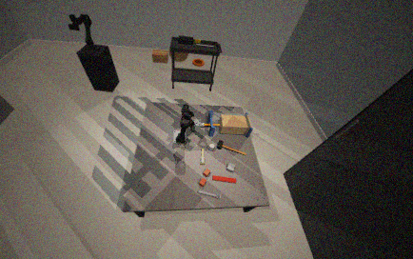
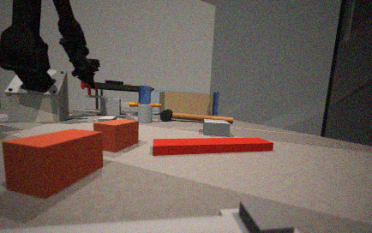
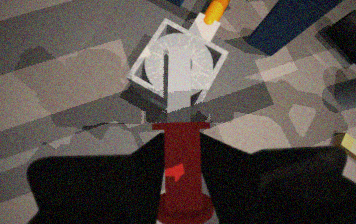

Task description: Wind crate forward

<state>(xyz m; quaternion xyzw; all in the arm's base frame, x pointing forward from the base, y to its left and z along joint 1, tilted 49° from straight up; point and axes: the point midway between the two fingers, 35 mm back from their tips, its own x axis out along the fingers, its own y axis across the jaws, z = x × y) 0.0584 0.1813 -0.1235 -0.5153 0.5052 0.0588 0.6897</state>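
Now: the blue frame 23 cm ahead of my gripper tip, 7 cm to the left of it and 3 cm below it. The rest, counted from my gripper tip: red knob: 1 cm behind, 1 cm to the right; then winch handle: 2 cm ahead, 1 cm to the left, 3 cm below; then grey winch: 6 cm ahead, 4 cm to the left, 10 cm below.
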